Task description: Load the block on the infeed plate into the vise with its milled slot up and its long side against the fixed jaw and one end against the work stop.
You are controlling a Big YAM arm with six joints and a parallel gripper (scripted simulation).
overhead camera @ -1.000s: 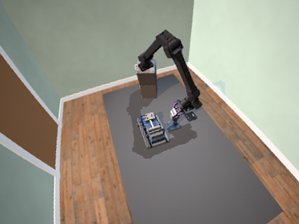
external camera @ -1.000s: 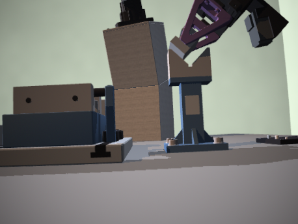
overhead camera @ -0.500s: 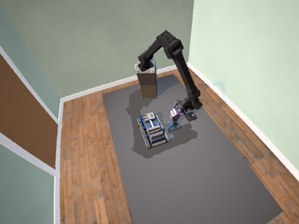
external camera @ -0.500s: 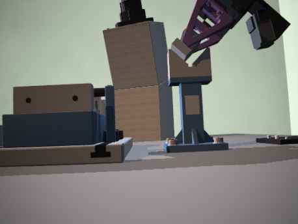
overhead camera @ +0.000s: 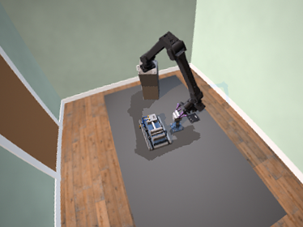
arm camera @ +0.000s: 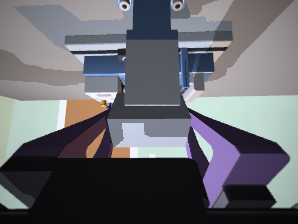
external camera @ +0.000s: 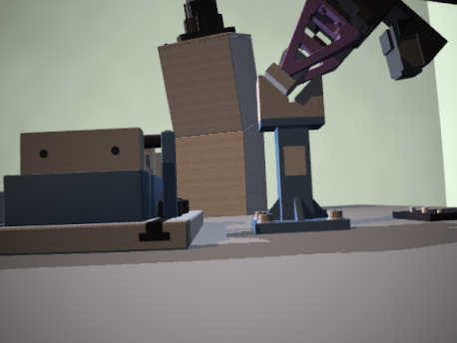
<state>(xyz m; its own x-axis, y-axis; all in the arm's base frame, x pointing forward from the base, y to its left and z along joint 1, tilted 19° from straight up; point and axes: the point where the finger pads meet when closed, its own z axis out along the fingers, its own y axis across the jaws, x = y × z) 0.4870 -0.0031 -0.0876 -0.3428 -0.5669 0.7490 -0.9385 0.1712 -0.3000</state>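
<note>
Right now the part is 10 mm to the right of my hand. From my hand the other things lie so: dark work stop rod 150 mm to the right, 80 mm below, 30 mm ahead; moving jaw 190 mm to the right, 90 mm below, 10 mm behind; air cylinder rod 180 mm to the right, 90 mm below, 60 mm behind.
</note>
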